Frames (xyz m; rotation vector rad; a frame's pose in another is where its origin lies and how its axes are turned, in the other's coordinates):
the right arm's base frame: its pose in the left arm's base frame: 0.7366 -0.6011 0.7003 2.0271 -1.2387 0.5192
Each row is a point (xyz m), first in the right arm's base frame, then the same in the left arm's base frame.
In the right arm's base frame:
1: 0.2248 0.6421 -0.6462
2: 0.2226 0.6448 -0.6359
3: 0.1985 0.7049 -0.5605
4: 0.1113 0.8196 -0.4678
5: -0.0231 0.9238 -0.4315
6: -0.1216 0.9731 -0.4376
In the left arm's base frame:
1: 0.2843 -0.4570 1.5096
2: 0.2807 -0.4640 1.5022
3: 0.2148 -0.5229 1.4567
4: 0.0710 -0.5727 1.3779
5: -0.0843 -0.5492 1.3033
6: -0.1735 -0.4998 1.2613

